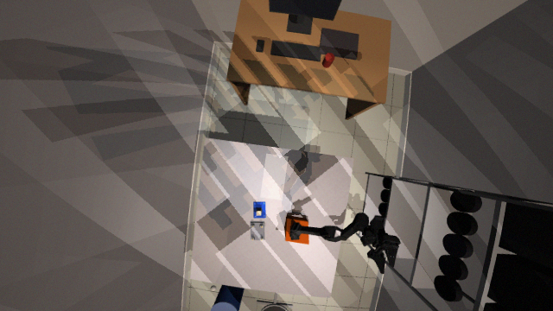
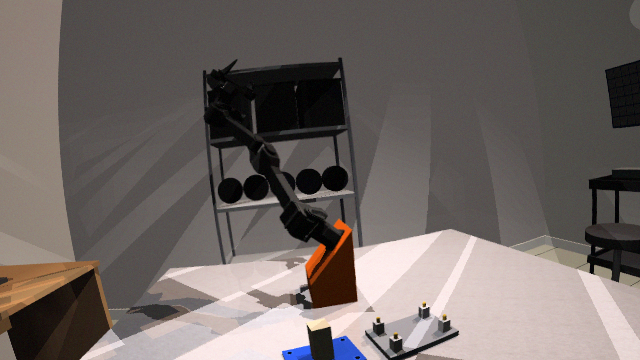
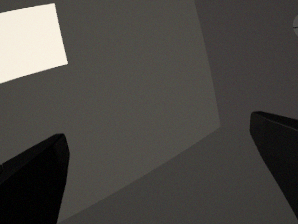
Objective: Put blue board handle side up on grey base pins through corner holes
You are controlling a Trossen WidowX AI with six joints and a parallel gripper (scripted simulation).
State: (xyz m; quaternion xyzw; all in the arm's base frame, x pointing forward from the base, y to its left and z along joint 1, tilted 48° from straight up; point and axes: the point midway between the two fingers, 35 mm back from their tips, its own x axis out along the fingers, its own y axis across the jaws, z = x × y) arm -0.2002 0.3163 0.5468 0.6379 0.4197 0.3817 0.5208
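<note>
My gripper tip is now 570 mm short of the flat blue board, 40 mm to the right of it and 730 mm above it. The rest, counted from my gripper tip: grey base (580 mm ahead, 220 mm to the left, 750 mm below).
</note>
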